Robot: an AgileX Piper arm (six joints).
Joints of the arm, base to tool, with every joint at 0 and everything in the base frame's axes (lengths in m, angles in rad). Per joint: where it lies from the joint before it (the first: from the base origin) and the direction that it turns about. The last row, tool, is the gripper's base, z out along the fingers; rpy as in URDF.
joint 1: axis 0 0 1 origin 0.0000 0.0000 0.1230
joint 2: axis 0 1 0 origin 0.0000 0.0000 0.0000
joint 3: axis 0 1 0 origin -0.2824 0.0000 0.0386
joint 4: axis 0.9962 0 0.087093 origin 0.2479 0.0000 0.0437
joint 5: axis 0 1 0 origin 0.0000 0.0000 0.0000
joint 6: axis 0.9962 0 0.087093 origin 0.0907 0.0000 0.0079
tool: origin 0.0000 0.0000 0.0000 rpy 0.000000 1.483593 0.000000
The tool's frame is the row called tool.
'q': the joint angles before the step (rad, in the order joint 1, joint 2, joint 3, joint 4, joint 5, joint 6). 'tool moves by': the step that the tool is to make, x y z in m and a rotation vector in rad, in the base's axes. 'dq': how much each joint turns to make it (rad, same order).
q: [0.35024 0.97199 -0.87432 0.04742 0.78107 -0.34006]
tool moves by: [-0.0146 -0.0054 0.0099 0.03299 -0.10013 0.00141]
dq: [0.00048 -0.08226 0.02574 0.00013 -0.04875 -0.00482]
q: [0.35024 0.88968 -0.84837 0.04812 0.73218 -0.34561]
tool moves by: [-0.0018 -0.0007 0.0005 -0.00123 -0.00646 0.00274]
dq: [-0.00040 -0.00847 0.00297 0.00046 0.00002 -0.00494]
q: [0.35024 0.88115 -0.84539 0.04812 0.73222 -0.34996]
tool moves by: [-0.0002 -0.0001 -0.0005 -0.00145 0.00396 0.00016]
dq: [-0.00037 -0.00003 0.00082 0.00042 0.00345 -0.00054]
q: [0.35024 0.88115 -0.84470 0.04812 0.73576 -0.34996]
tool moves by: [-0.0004 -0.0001 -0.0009 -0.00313 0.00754 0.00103]
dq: [-0.00009 0.00007 0.00128 0.00058 0.00685 -0.00119]
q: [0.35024 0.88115 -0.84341 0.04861 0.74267 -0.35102]
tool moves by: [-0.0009 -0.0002 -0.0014 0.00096 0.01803 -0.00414]
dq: [-0.00007 0.00004 0.00105 0.00133 0.01527 0.00758]
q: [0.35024 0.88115 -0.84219 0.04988 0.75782 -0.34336]
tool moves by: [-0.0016 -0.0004 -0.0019 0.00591 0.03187 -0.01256]
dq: [0.00039 -0.00003 0.00020 0.00032 0.02701 0.02166]
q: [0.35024 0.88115 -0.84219 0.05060 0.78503 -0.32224]
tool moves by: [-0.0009 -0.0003 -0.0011 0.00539 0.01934 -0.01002]
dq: [-0.00023 0.00007 0.00016 0.00023 0.01555 0.01564]
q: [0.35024 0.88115 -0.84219 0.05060 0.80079 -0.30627]
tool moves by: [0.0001 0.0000 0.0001 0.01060 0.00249 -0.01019]
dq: [-0.00028 -0.00009 0.00012 0.00028 -0.00186 0.01442]
